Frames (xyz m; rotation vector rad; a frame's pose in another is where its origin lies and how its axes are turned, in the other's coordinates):
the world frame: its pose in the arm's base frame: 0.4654 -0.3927 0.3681 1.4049 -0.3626 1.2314
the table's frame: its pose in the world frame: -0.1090 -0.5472 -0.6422 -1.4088 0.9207 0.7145
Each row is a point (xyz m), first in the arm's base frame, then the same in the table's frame.
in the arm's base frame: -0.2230 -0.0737 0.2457
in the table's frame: -0.1890 0.1569 0.9194
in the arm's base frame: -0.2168 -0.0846 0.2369
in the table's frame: -0.2017 0.1595 0.9112
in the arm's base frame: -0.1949 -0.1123 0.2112
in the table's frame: -0.2350 0.1648 0.8835
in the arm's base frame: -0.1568 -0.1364 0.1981
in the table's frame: -0.2648 0.1504 0.8501
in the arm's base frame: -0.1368 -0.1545 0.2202
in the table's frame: -0.2817 0.1199 0.8511
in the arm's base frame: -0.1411 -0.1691 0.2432
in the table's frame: -0.2923 0.1039 0.8709
